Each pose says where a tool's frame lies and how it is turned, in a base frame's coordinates. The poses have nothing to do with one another.
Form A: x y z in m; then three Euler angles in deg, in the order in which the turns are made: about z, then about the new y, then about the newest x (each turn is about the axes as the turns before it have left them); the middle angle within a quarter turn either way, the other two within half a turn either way.
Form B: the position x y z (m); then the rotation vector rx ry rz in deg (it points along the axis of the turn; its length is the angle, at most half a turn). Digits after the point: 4 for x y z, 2 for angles.
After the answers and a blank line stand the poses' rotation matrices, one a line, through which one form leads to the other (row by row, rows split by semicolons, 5 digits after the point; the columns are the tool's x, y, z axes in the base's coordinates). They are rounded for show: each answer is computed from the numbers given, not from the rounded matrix.
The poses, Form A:
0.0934, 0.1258, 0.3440, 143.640, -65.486, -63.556
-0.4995, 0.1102, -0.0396, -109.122, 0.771, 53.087
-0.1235, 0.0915, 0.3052, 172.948, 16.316, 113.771
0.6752, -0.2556, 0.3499, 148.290, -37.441, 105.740
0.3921, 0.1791, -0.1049, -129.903, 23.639, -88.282
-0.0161, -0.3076, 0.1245, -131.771, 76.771, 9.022
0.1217, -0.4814, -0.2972, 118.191, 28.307, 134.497
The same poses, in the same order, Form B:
0.0934, 0.1258, 0.3440, 41.49, -78.41, 82.04
-0.4995, 0.1102, -0.0396, 36.33, -49.61, -100.52
-0.1235, 0.0915, 0.3052, -4.34, 136.86, 87.55
0.6752, -0.2556, 0.3499, -66.90, -114.73, -105.60
0.3921, 0.1791, -0.1049, -22.26, 97.33, -82.46
-0.0161, -0.3076, 0.1245, 90.91, 30.29, -112.94
0.1217, -0.4814, -0.2972, 55.17, 119.02, 30.04

-0.33413 -0.92007 -0.20453; 0.24599 0.12436 -0.96126; 0.90986 -0.37150 0.18477
-0.32755 0.56394 -0.75808; -0.94474 -0.20691 0.25428; -0.01346 0.79948 0.60055
-0.95247 -0.20567 0.22474; 0.11783 0.43160 0.89434; -0.28093 0.87831 -0.38685
-0.67545 0.64038 0.36561; 0.41733 -0.07679 0.90550; 0.60794 0.76421 -0.21538
-0.58766 0.28010 0.75908; -0.70276 0.28823 -0.65042; -0.40097 -0.91568 0.02746
-0.15245 0.63490 -0.75741; -0.17067 -0.77176 -0.61258; -0.97346 0.03589 0.22601
-0.41592 0.45795 0.78568; 0.77598 0.62922 0.04404; -0.47420 0.62799 -0.61706

